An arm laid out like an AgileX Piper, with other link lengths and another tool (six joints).
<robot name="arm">
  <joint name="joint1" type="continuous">
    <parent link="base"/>
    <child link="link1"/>
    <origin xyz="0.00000 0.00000 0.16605" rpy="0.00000 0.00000 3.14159"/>
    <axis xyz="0 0 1"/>
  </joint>
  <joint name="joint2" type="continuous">
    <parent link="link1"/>
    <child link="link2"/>
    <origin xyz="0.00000 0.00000 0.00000" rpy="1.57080 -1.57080 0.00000"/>
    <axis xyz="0 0 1"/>
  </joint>
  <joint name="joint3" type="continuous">
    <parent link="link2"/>
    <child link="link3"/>
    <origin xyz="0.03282 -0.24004 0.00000" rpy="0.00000 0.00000 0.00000"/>
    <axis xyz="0 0 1"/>
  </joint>
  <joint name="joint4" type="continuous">
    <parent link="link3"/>
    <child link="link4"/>
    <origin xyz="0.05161 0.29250 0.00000" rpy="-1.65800 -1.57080 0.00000"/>
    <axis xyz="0 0 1"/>
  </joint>
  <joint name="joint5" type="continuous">
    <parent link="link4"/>
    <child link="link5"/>
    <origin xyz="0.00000 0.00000 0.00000" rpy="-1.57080 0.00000 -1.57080"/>
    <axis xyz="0 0 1"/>
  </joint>
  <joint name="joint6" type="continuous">
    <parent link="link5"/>
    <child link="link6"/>
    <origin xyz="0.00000 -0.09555 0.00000" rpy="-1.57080 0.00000 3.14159"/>
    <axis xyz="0 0 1"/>
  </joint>
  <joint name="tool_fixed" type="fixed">
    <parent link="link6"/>
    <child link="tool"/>
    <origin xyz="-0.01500 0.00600 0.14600" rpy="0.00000 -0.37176 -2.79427"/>
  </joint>
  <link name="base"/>
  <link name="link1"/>
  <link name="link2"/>
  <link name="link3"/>
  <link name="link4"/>
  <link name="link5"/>
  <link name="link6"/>
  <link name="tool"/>
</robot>
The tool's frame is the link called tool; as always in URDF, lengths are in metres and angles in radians. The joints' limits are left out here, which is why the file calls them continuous.
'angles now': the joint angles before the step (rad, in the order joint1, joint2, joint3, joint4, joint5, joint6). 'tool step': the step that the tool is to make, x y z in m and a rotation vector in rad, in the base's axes. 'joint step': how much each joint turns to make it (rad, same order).
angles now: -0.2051, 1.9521, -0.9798, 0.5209, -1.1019, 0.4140
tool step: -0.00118, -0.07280, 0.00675, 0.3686, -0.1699, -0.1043
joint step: -0.1318, 0.0000, -0.1503, 0.1175, 0.2391, 0.2536
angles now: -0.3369, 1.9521, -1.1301, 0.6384, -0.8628, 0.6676
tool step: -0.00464, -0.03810, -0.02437, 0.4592, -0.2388, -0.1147
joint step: -0.0706, 0.0315, -0.1072, 0.2093, 0.2137, 0.2962
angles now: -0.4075, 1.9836, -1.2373, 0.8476, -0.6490, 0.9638
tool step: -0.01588, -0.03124, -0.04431, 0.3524, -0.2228, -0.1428
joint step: -0.0764, 0.0709, -0.0398, 0.0824, 0.1103, 0.3415
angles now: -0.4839, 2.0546, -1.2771, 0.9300, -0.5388, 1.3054
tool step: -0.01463, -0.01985, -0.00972, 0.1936, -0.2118, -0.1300
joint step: -0.0444, 0.0182, -0.0023, 0.0040, 0.0238, 0.3002
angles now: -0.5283, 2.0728, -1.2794, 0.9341, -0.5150, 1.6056
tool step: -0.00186, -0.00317, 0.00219, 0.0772, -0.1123, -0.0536
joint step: -0.0041, 0.0000, -0.0004, -0.0001, -0.0001, 0.1449
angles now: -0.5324, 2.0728, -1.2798, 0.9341, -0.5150, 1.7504
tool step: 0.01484, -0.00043, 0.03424, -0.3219, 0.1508, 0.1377
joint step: -0.0080, 0.0039, 0.0000, -0.2773, -0.1119, -0.1029
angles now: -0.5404, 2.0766, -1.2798, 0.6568, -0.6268, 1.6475
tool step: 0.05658, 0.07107, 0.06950, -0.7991, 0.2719, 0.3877
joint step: -0.0069, -0.0039, -0.0017, -0.7060, -0.2319, -0.2465
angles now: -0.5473, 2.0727, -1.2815, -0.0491, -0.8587, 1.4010
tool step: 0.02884, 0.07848, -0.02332, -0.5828, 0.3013, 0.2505
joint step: 0.0308, -0.0126, 0.0000, -0.4250, 0.0417, -0.3299
